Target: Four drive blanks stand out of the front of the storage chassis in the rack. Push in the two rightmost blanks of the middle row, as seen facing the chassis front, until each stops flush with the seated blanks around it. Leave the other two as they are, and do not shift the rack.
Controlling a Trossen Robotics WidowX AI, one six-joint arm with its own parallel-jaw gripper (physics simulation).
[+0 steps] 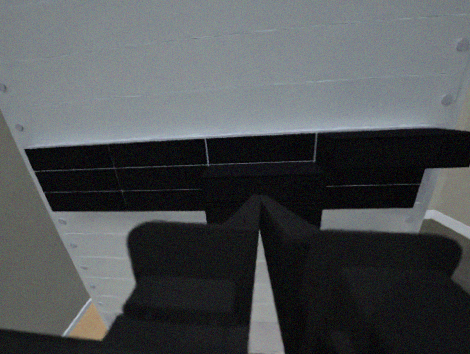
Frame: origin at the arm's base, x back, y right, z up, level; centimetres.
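Seen in the pictures: gripper, between the fingertips: [258, 201].
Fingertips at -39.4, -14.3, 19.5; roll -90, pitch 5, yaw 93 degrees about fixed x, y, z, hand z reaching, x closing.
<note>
Pixels of each thing's top centre, then the offset from my fingertips to it, as dx, dy, dz. Level surfaces: height alone.
- rightmost middle-row blank, centre of its top: [342, 148] -14.2, +11.3, +0.1
- top-right blank, centre of its top: [361, 128] -10.7, +11.3, +3.0
- orange-brown floor, height of its surface: dz -41.6
The storage chassis front [165, 179] is a dark band of blanks in three rows. In the middle row, the third blank from the left [230, 185] stands out, and the one below it [214, 214] also stands out. The rightmost middle-row blank [372, 176] looks level with the seated blank below it. The top-right blank [395, 150] stands out far. My gripper [258, 201] is shut and empty. Its tips overlap the lower face of the protruding middle-row blank; whether they touch it I cannot tell. The fingers hide part of the blank below.
The pale rack [225, 70] surrounds the chassis, with light panels above and below and round fasteners along both sides. Beige wall [30, 240] shows at the left and also at the right, with orange-brown floor [90, 322] at lower left. The top-right blank juts toward the right edge.
</note>
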